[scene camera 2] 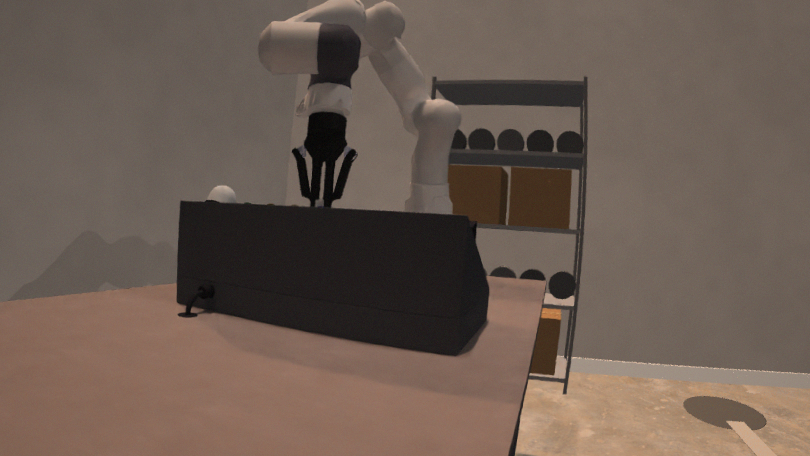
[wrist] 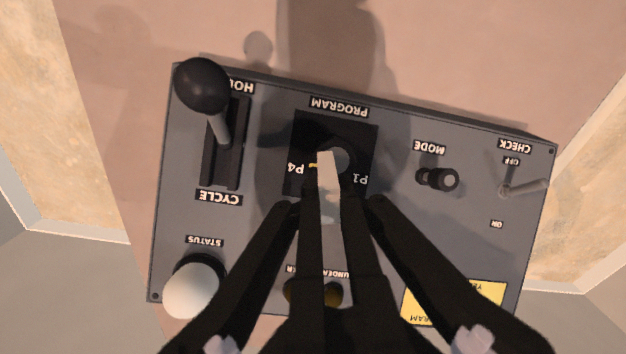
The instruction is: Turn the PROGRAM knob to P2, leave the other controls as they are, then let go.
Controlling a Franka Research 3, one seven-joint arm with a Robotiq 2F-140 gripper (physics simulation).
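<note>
The PROGRAM knob (wrist: 340,158) is a dark round knob with a grey top, on a black square plate (wrist: 367,137). A bit of its yellow pointer shows beside the P4 label (wrist: 295,168). The P1 label (wrist: 360,178) also shows; P2 and P3 are hidden behind the fingers. My gripper (scene camera 2: 320,202) (wrist: 325,165) is shut with nothing between its fingers. In the wrist view its pale fingertips overlap the left part of the knob's top. In the scene view the tips are just above the top edge of the black console (scene camera 2: 323,260); whether they touch the knob cannot be told.
A tall ball-ended lever (wrist: 202,86) stands at the HOLD end of its slot. The MODE knob (wrist: 442,179), CHECK toggle (wrist: 525,188) and white STATUS dome (wrist: 191,291) (scene camera 2: 221,194) are on the same panel. A shelf rack (scene camera 2: 584,124) stands behind the table (scene camera 2: 226,385).
</note>
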